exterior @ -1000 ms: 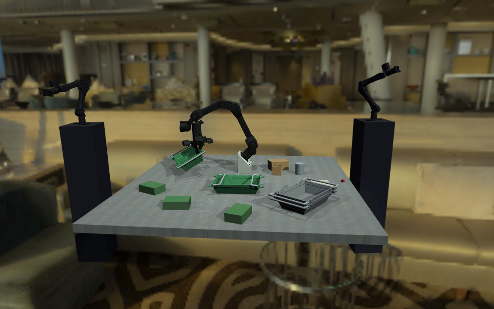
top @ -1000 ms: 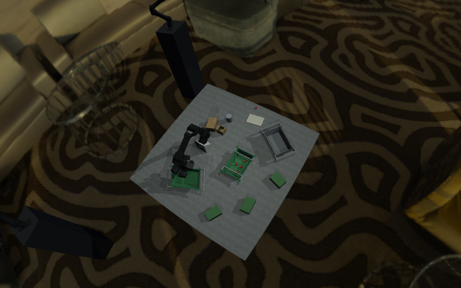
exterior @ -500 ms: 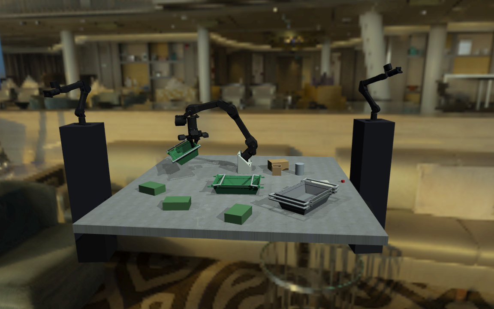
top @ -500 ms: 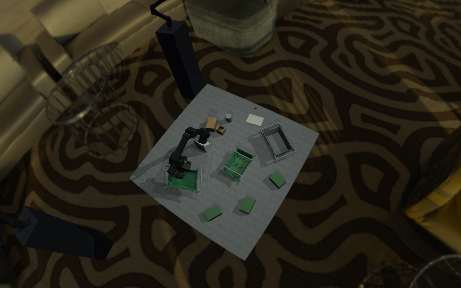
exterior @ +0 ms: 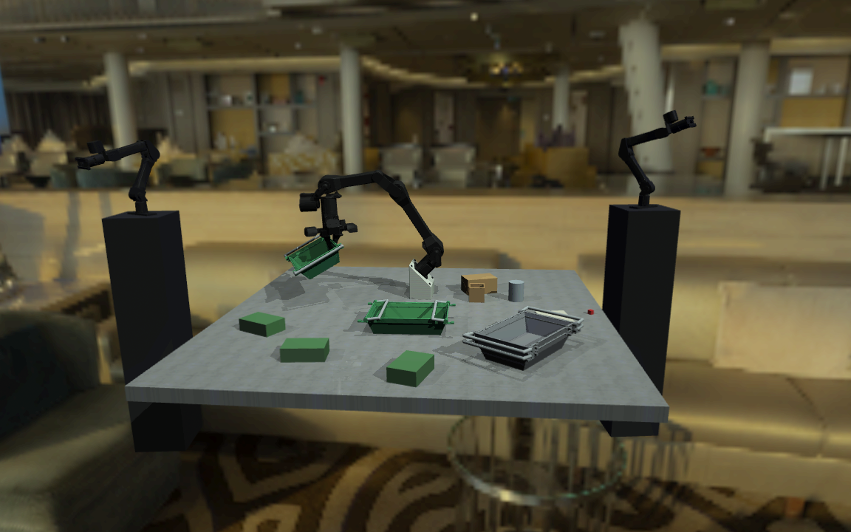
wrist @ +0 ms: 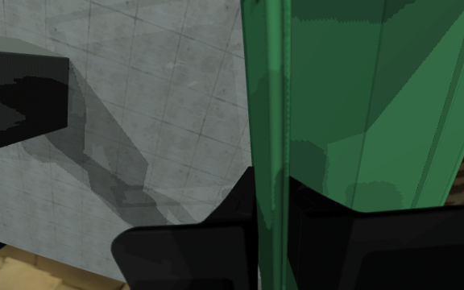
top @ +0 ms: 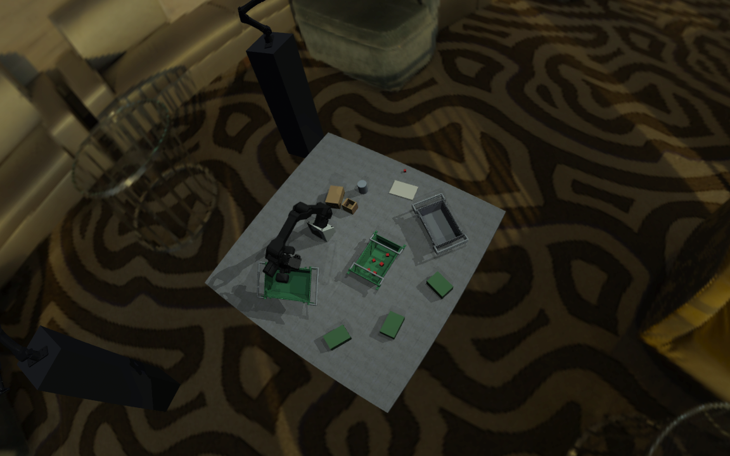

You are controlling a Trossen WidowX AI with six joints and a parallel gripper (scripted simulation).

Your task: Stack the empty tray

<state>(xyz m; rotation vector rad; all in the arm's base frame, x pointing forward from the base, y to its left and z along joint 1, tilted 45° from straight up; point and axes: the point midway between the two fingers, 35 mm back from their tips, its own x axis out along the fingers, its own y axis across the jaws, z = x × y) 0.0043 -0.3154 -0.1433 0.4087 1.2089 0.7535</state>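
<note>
Right now the green tray is 7 cm to the right of my gripper tip and 2 cm ahead of it. The rest, counted from my gripper tip: pale sheet: 76 cm to the left, 29 cm ahead, 17 cm below; red block: 89 cm to the left, 24 cm ahead, 17 cm below.
</note>
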